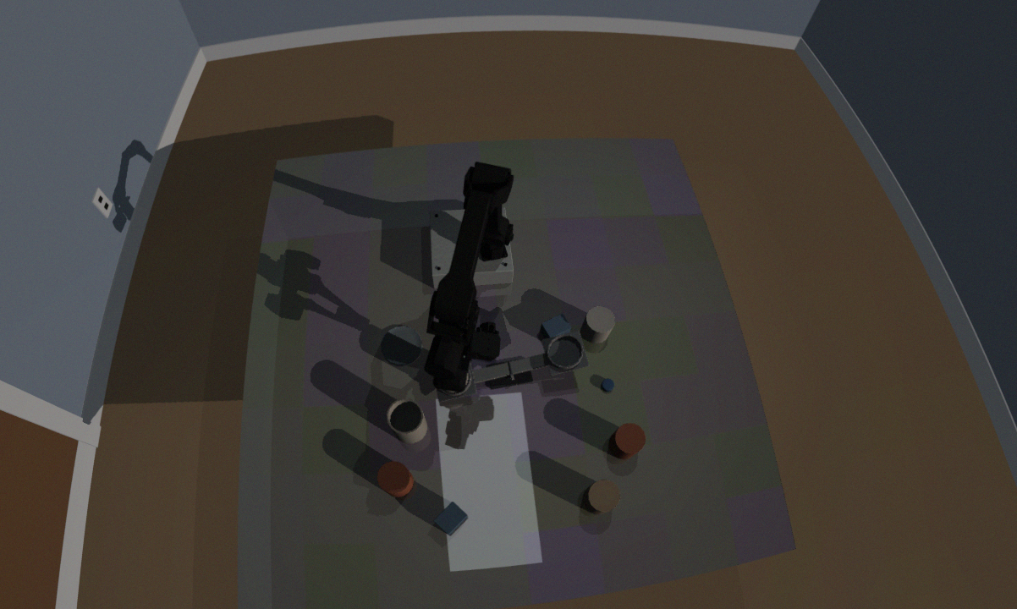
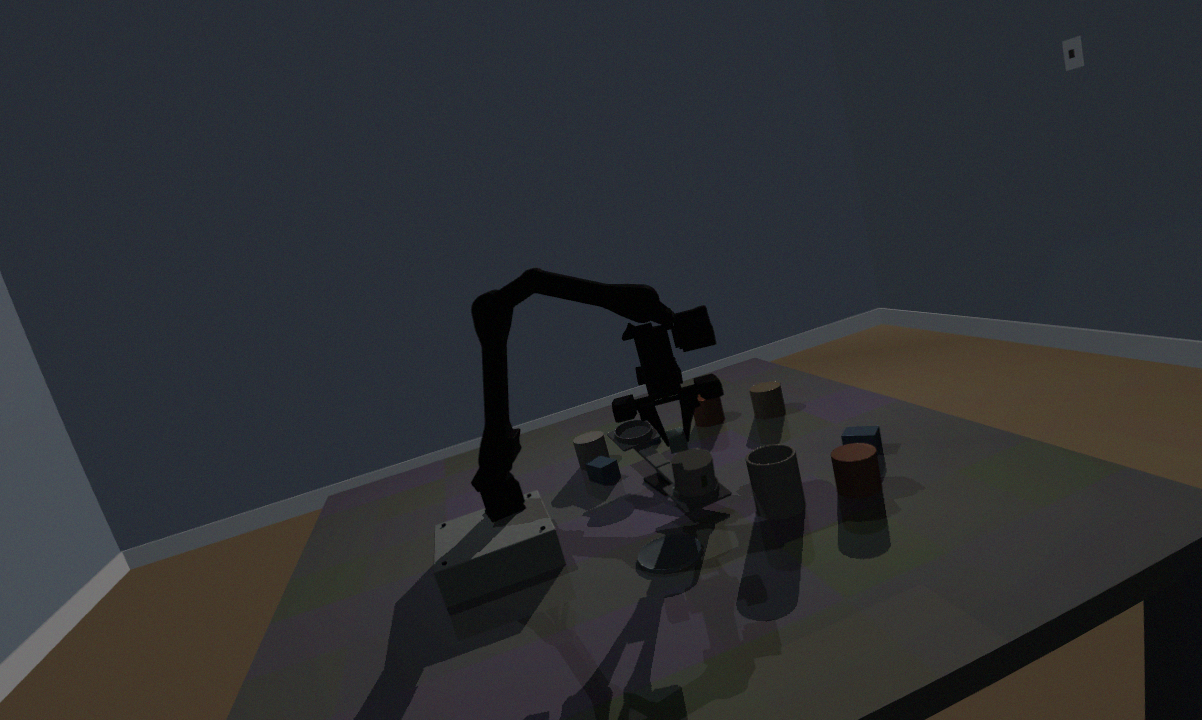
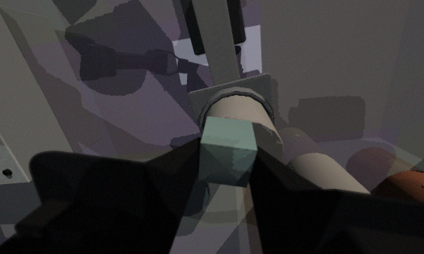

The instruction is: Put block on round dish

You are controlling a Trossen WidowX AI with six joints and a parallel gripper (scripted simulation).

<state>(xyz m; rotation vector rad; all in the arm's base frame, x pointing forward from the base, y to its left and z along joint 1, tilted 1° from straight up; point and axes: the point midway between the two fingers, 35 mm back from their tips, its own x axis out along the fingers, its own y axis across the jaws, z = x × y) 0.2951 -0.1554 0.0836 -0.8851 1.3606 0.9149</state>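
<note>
Now: the round blue-grey dish 120 mm behind my gripper tip, 120 mm to the right of it and 110 mm below it. Also, from my gripper tip: small balance (20 mm ahead, 120 mm to the left, 80 mm below); cup (40 mm behind, 370 mm to the left, 80 mm below); small blue piece (110 mm ahead, 330 mm to the left, 110 mm below).
</note>
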